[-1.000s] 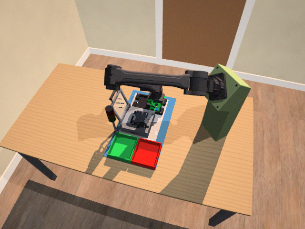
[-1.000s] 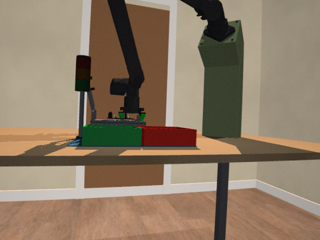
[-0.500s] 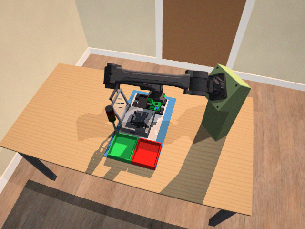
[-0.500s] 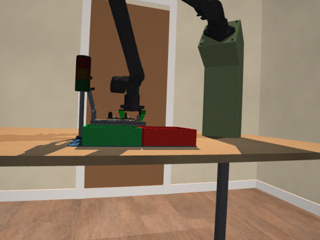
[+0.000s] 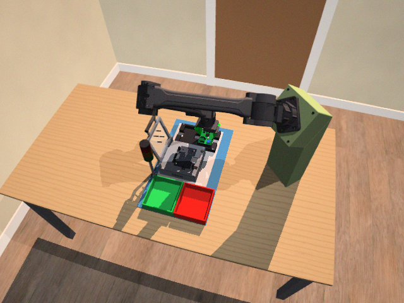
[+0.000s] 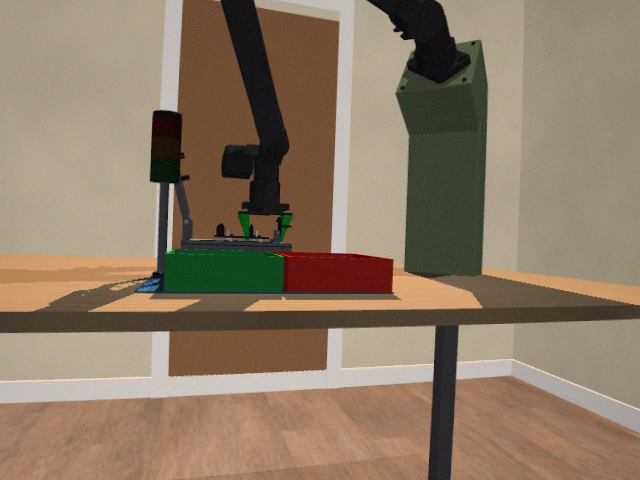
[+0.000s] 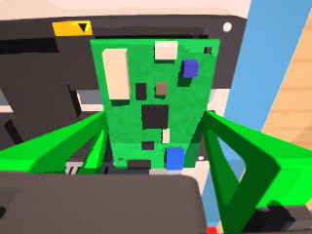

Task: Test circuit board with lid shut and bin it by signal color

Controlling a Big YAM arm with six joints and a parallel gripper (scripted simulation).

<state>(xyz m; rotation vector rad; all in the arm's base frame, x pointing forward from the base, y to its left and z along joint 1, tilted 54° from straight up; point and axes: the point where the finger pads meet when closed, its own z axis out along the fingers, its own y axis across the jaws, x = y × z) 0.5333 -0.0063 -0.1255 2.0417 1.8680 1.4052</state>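
Now: hand 40 mm short of the tester plate, 190 mm to the right of it and 20 mm below it. From my hand the other things lie so: latch hook: 40 mm behind, 230 mm to the left, 40 mm above; then green circuit board: right at my hand; then tester lid: 150 mm ahead, 200 mm to the left, 130 mm above.
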